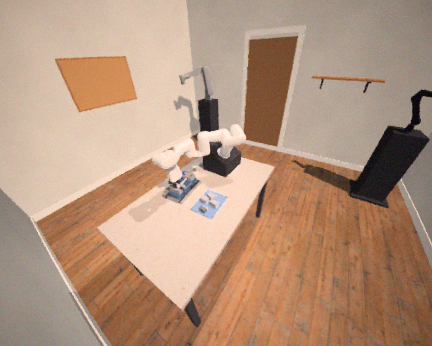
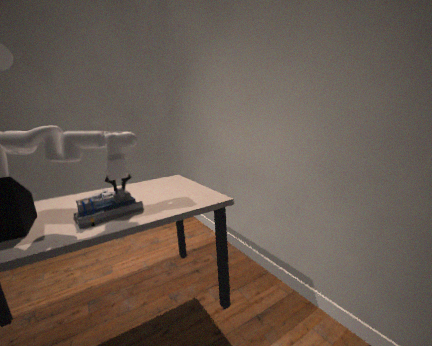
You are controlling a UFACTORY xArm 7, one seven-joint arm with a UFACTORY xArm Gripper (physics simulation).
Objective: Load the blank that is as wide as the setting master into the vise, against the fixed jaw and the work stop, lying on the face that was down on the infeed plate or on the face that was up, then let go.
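Places are measured from the arm's base along level axes (x ahead, y left, z up), in centimetres.
Where they show: gripper, fingertip midpoint: (image 1: 177,186) (image 2: 120,191); arm's base at its link origin: (image 1: 223,153).
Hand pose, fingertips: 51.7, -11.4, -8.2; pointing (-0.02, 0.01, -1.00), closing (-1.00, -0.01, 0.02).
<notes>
Things, the pixels of their top centre, and the offset from my fingertips, as dx, dy, dz. Level surfaces: height alone.
- vise at its top centre: (image 2: 106,195) (image 1: 181,180) -7.2, -2.0, -0.1
- light blue infeed plate at its top centre: (image 1: 209,202) -6.3, +26.7, -9.2
- white table at its surface level: dz -10.0
The vise (image 1: 187,192) (image 2: 109,215), blue and grey on a long base, stands on the table. My gripper (image 1: 175,185) (image 2: 119,189) points down at the vise, its fingertips at the top of the jaw end away from the robot's base. It is shut on a small grey blank, mostly hidden by the fingers and the vise. I cannot tell whether the blank touches the fixed jaw or the work stop, or which face is down. The light blue infeed plate (image 1: 211,214) holds several small grey blocks; which is the setting master is too small to tell.
The white table (image 1: 165,250) (image 2: 210,198) carries the vise, the plate and the robot's black pedestal (image 1: 221,162) (image 2: 15,210). The plate lies beside the vise. Two other arms on black stands are off the table, by the walls.
</notes>
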